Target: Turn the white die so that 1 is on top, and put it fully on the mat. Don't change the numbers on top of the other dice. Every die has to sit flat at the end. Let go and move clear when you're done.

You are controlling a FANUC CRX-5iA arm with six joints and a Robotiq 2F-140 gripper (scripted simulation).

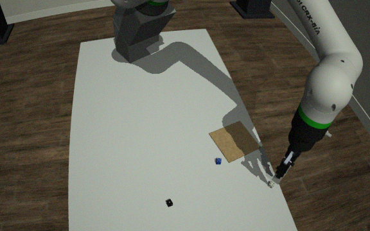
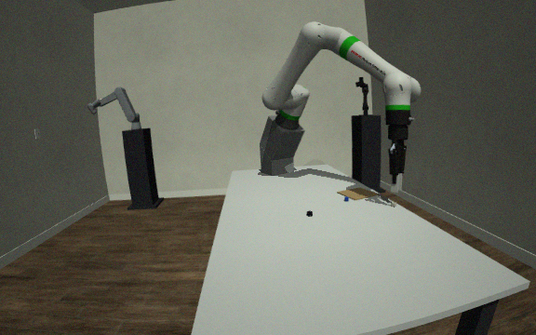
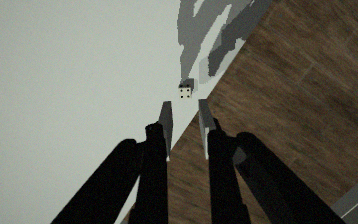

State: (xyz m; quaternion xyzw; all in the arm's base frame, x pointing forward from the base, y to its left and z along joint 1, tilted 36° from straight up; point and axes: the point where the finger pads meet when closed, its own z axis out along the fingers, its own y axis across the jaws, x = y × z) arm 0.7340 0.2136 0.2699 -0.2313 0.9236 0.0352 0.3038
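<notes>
Right now the white die is 1 cm behind my hand and 9 cm below it. Also, from my hand: blue die (14 cm behind, 15 cm to the right, 9 cm below); black die (3 cm behind, 34 cm to the right, 9 cm below); brown mat (22 cm behind, 6 cm to the right, 9 cm below).
</notes>
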